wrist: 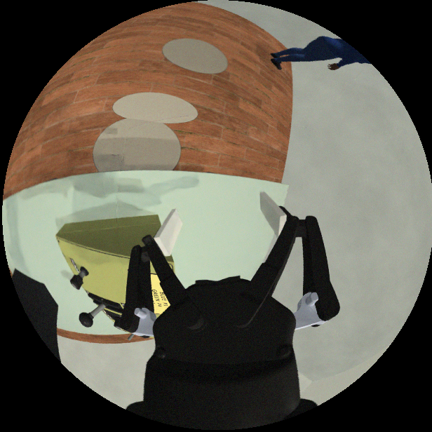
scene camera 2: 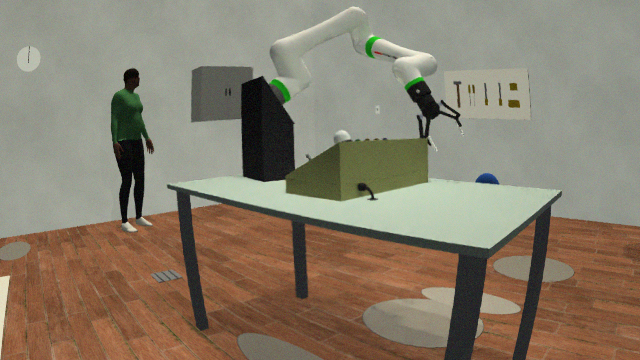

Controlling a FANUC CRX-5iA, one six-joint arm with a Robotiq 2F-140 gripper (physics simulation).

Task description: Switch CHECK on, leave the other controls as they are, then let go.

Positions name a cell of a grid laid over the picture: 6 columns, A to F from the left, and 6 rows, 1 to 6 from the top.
Observation:
In view: the gripper (scene camera 2: E3) and an olive control console (scene camera 2: D3).
The gripper shows as well in the wrist view (wrist: D3). The olive control console shows as well in the wrist view (wrist: B4).

